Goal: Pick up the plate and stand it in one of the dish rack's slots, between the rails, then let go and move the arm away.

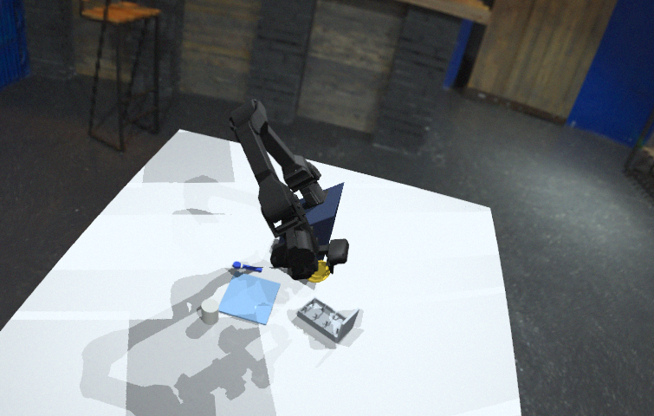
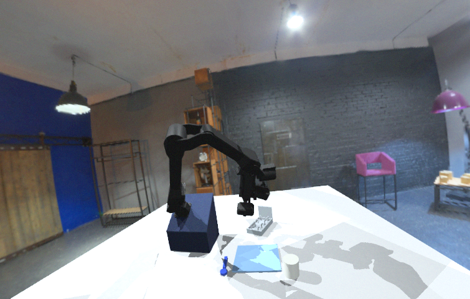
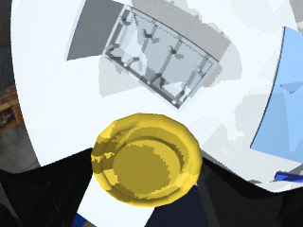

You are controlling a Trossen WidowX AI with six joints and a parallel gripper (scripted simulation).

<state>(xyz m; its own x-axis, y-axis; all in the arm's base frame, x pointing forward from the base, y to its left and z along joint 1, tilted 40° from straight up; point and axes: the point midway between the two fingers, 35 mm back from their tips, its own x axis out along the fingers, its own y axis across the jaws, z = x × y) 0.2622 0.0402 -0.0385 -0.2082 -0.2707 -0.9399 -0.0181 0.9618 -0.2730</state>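
The grey dish rack is 90 mm below my gripper tip, 50 mm to the left of it and 50 mm ahead of it. Also, from my gripper tip: yellow plate (10 mm above); then light blue mat (160 mm to the right, 110 mm below, 50 mm ahead); then blue spoon (210 mm to the right, 110 mm below, 50 mm behind).
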